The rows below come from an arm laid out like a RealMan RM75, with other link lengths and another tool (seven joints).
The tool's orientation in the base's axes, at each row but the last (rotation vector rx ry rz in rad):
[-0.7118 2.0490 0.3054]
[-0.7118 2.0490 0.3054]
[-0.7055 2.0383 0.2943]
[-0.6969 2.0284 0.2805]
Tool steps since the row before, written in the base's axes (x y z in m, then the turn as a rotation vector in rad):
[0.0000 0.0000 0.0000 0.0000 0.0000 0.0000]
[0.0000 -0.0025 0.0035 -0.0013 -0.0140 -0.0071]
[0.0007 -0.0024 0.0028 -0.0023 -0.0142 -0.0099]
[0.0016 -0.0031 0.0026 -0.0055 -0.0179 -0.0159]
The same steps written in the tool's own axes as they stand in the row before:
[0.0000 0.0000 0.0000 0.0000 0.0000 0.0000]
[-0.0020 -0.0022 -0.0031 0.0116 -0.0100 -0.0036]
[-0.0018 -0.0025 -0.0021 0.0144 -0.0094 -0.0029]
[-0.0017 -0.0036 -0.0017 0.0221 -0.0101 -0.0036]

